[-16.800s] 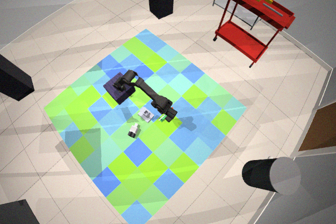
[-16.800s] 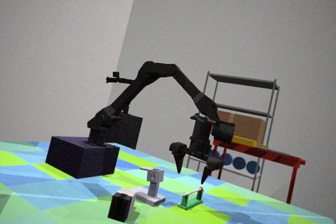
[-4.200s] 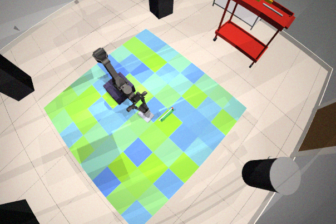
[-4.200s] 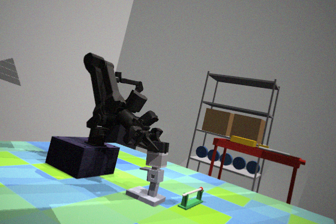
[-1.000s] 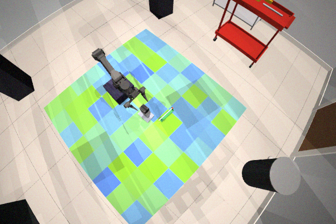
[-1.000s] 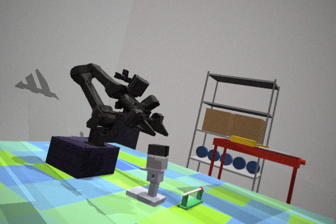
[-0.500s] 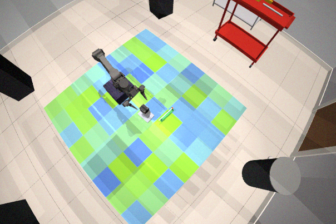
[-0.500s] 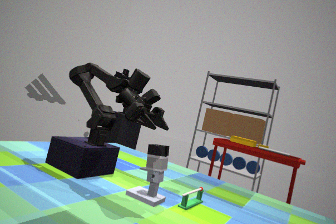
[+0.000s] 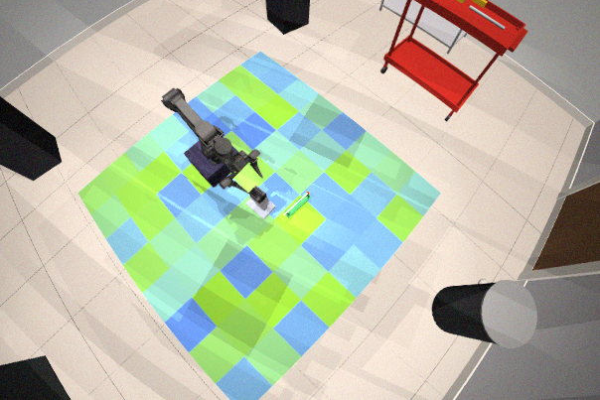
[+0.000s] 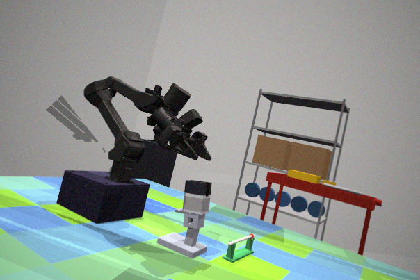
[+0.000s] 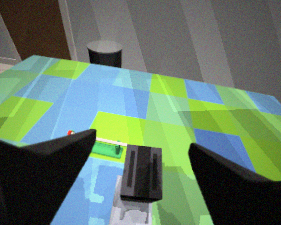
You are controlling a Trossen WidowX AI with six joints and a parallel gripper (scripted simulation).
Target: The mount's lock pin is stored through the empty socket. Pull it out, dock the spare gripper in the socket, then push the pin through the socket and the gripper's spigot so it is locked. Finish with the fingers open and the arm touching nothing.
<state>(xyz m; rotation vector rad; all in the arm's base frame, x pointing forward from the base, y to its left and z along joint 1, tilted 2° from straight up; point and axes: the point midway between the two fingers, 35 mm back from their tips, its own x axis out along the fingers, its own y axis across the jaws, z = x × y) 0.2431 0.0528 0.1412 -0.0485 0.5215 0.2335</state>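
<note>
My gripper tip is now 22 cm above the green cradle, 13 cm to the right of it and 9 cm short of it. Round my gripper tip: spare gripper (11 cm below, 1 cm ahead); grey mount (19 cm below, 1 cm ahead).
</note>
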